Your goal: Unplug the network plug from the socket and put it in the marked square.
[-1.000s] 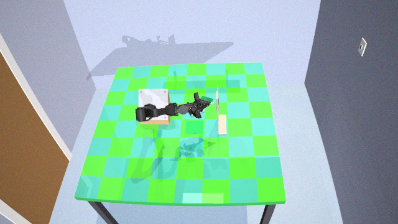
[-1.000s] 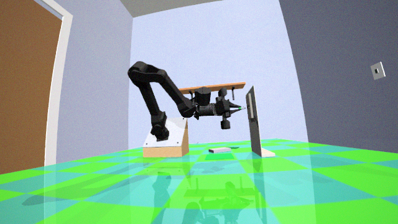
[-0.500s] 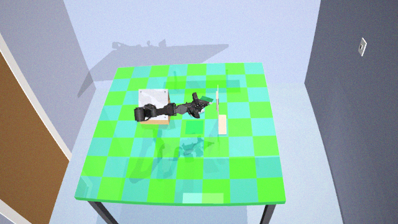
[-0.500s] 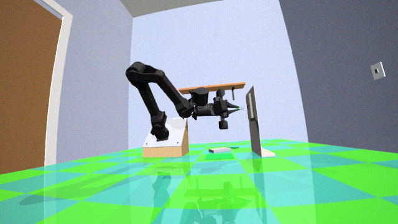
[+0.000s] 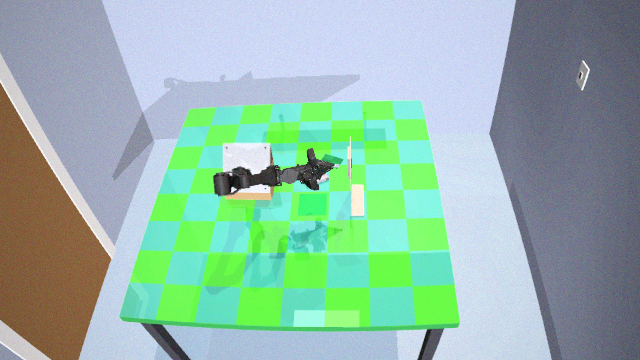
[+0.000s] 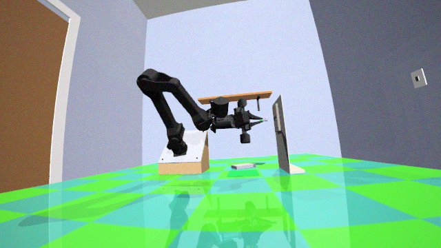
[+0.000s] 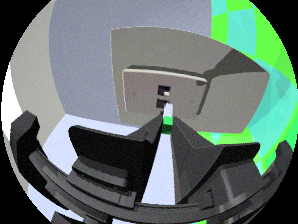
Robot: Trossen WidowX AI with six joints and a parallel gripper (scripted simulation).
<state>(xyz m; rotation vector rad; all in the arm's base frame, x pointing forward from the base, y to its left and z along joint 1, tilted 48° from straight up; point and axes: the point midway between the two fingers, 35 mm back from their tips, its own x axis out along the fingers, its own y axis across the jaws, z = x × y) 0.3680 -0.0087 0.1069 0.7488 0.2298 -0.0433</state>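
My gripper tip is now 100 mm past the marked dark-green square, 10 mm to the left of it and 210 mm above it. Round my gripper tip: upright white panel 70 mm ahead, 80 mm below; then flat pale plate 90 mm behind, 140 mm to the left, 210 mm below; then grey network plug right at my gripper tip.
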